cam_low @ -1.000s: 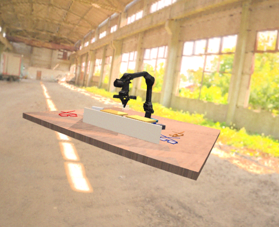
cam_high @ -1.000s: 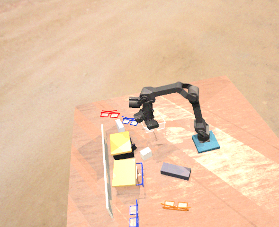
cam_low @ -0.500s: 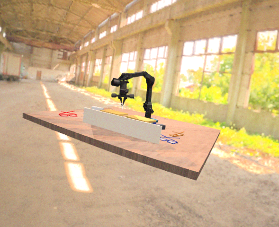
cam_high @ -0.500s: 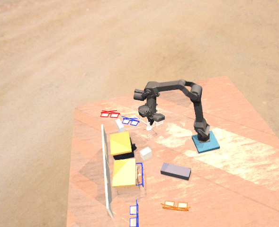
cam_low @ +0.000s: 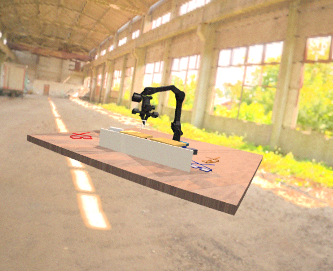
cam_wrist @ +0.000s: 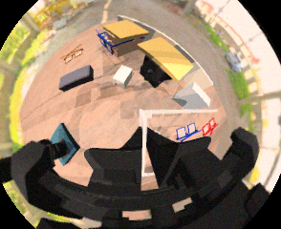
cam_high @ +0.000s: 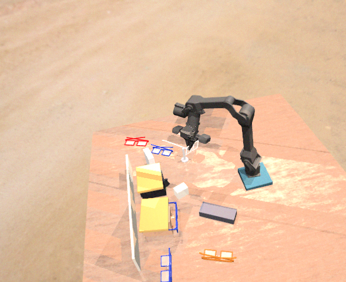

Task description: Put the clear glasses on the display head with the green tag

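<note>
Now: the white cube 60 mm ahead of my gripper tip, 160 mm to the left of it and 120 mm below it. From my gripper tip the other things lie so: dark grey box (90 mm behind, 300 mm to the left, 120 mm below); then yellow head (160 mm ahead, 330 mm to the left, 80 mm below); then white peg (30 mm ahead, 80 mm to the right, 120 mm below).
</note>
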